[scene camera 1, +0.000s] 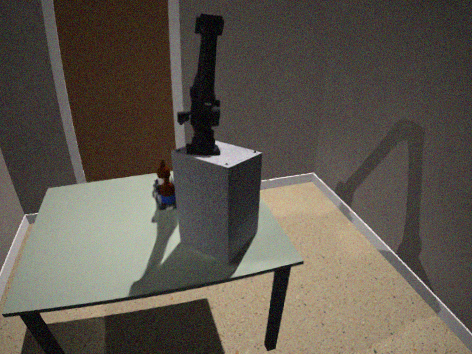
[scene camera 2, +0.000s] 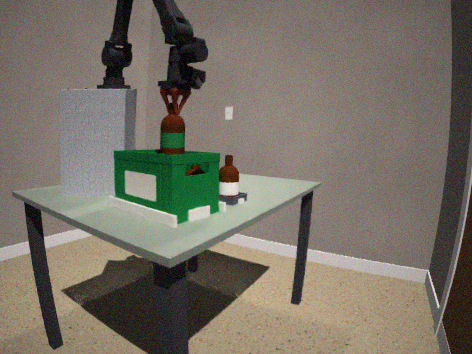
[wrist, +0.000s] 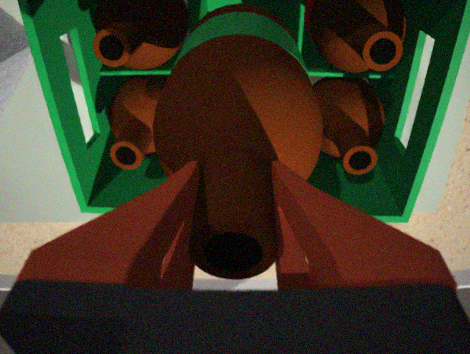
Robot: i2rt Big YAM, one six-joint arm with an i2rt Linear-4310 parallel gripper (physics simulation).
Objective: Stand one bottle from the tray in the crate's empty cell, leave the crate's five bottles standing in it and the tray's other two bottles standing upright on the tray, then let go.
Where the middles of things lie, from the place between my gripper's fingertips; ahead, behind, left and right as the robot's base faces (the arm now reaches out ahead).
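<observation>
The green-banded bottle [scene camera 2: 172,139], I can see that one, and it's 40 mm below my hand.
</observation>
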